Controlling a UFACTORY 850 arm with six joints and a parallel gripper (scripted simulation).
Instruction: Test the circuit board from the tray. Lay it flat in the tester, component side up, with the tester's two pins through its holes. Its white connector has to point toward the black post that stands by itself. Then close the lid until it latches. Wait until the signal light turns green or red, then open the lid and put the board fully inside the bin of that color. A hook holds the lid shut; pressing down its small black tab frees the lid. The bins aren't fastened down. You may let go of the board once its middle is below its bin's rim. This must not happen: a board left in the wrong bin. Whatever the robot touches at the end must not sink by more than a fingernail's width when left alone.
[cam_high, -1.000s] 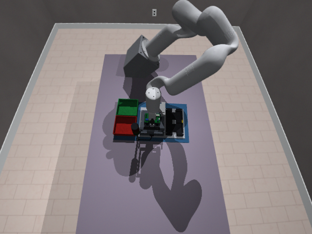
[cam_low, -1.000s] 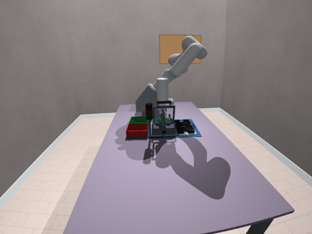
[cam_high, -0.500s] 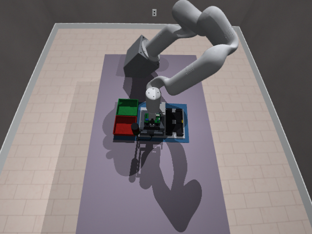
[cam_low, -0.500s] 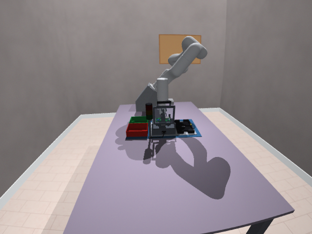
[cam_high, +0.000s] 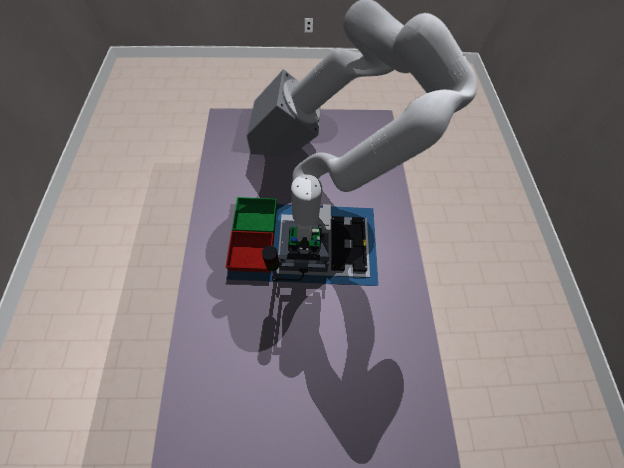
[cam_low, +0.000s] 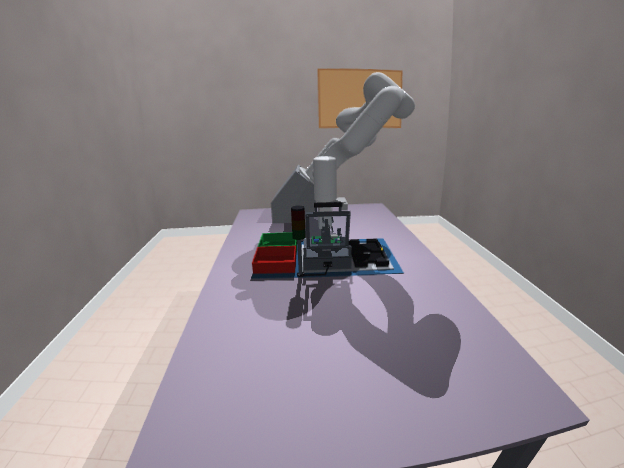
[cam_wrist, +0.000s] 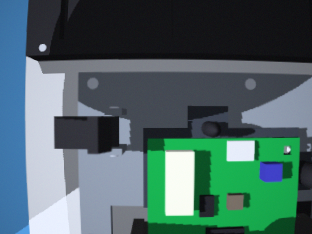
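My gripper is now right at the green circuit board. The rest, counted from my hand: clear lid 13 cm ahead, 10 cm above; red bin 20 cm to the right, 7 cm below, 5 cm ahead; tester nest 2 cm below, 1 cm to the left, 1 cm ahead.
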